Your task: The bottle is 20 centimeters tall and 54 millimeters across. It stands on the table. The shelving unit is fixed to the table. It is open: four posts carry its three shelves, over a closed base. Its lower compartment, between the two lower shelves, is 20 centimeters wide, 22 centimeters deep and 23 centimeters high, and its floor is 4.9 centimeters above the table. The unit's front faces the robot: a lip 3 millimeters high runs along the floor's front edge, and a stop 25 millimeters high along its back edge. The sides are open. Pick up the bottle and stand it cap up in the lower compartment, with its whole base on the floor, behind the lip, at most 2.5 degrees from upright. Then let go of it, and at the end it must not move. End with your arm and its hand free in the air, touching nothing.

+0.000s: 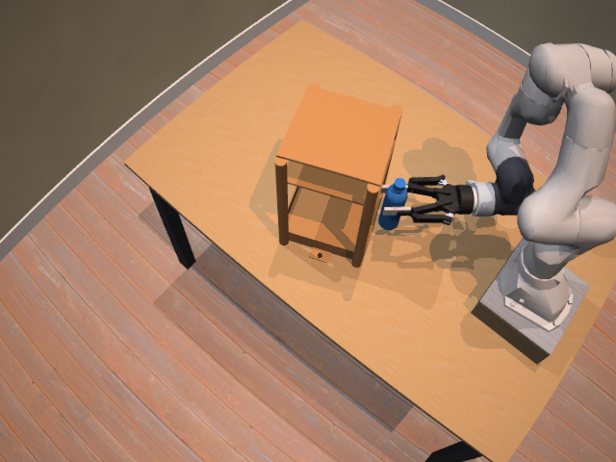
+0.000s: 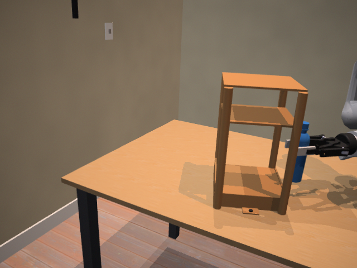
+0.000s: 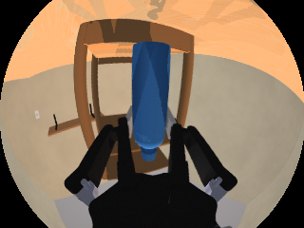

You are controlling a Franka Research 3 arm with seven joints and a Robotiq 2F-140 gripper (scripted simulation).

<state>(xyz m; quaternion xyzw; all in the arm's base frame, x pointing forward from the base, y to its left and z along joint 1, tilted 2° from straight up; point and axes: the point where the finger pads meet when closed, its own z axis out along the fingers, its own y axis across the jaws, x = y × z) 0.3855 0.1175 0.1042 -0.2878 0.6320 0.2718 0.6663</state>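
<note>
My gripper is now 140 mm short of the shelving unit, 60 mm to the right of it and 10 mm below it.
</note>
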